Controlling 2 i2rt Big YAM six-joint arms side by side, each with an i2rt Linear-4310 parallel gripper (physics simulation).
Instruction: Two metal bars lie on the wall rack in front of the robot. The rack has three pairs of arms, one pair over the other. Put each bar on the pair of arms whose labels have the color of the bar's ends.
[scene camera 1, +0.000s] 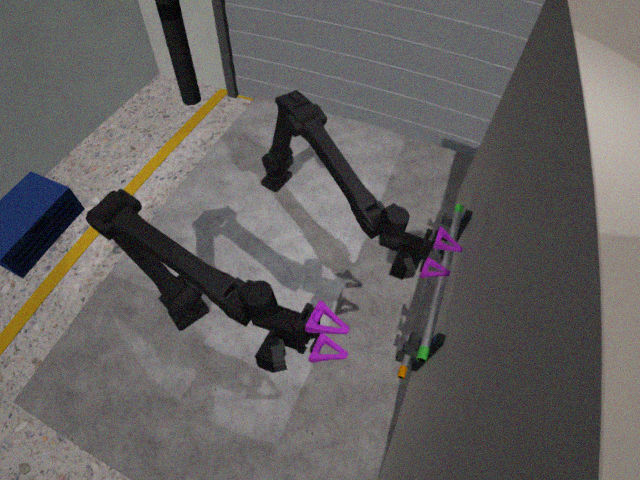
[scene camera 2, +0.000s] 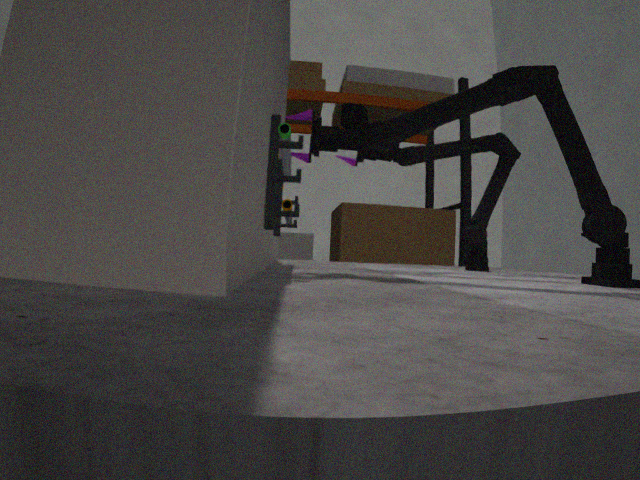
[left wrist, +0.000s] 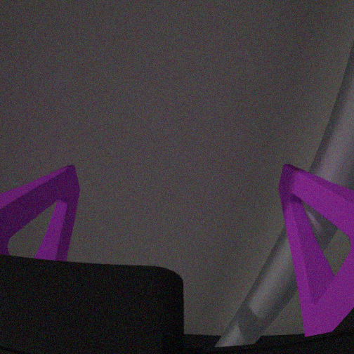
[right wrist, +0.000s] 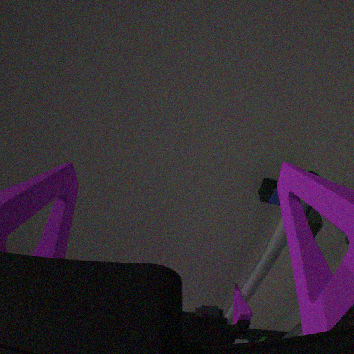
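Observation:
The left gripper (scene camera 1: 455, 262) appears again in scene camera 2, with the gripper (scene camera 2: 283, 134), and both wrist views have it too: the left gripper (left wrist: 178, 175) and the same left gripper (right wrist: 207, 283). The right gripper (scene camera 1: 347, 343) is visible from its own wrist as well, as the right gripper (right wrist: 177, 173). A green-ended bar (scene camera 1: 422, 355) is in the scene with them, and the right wrist view also has the bar (right wrist: 278, 240). There is a wall panel (scene camera 2: 141, 141) too.

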